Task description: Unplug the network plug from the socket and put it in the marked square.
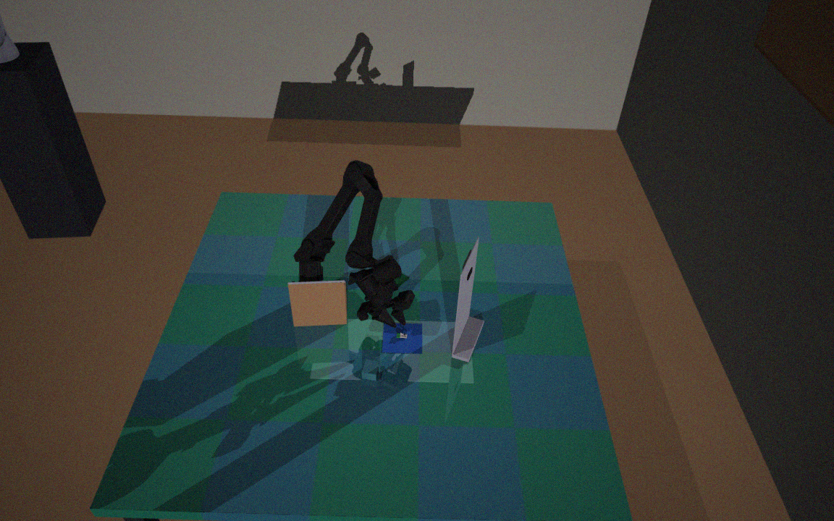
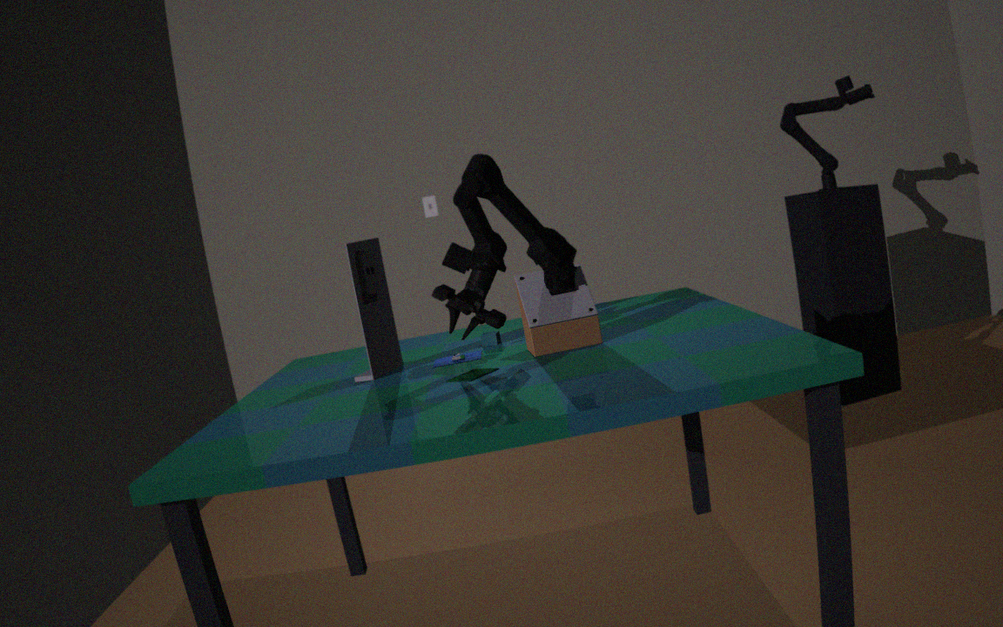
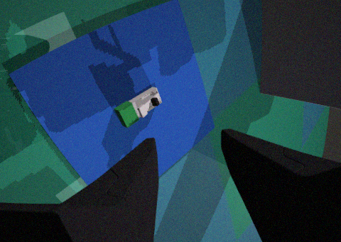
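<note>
Right now my gripper tip is 10 mm short of the green plug and 50 mm above it. Round my gripper tip: blue square 10 mm ahead, 60 mm below; small dark block 90 mm behind, 130 mm to the right, 40 mm below; grey upright panel 190 mm ahead, 10 mm to the right, 100 mm above.
</note>
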